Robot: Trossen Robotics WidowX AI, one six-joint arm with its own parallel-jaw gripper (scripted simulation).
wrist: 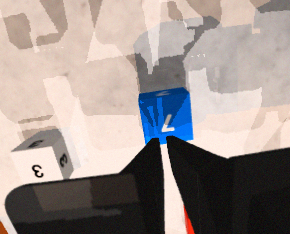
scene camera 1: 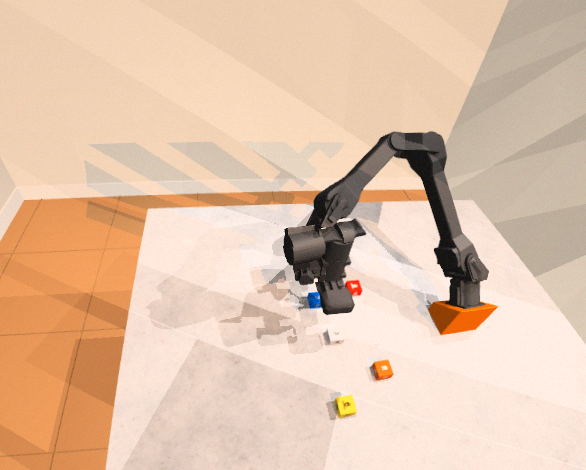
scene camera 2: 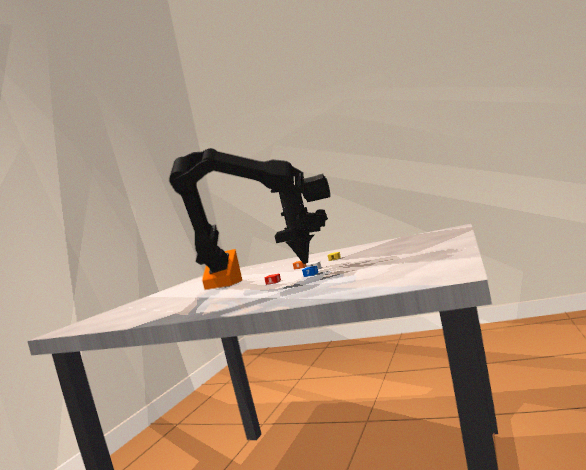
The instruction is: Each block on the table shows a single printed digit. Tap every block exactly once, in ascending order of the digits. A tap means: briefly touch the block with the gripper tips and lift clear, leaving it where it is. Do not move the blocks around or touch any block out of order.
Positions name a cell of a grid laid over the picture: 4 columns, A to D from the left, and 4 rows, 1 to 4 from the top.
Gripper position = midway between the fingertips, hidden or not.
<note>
The gripper (scene camera 1: C3) is shut and holds nothing. Also in view: a blue block (wrist: C2) and a white block (wrist: A3).
The gripper also shows in the wrist view (wrist: C3) and in scene camera 2 (scene camera 2: C3).
</note>
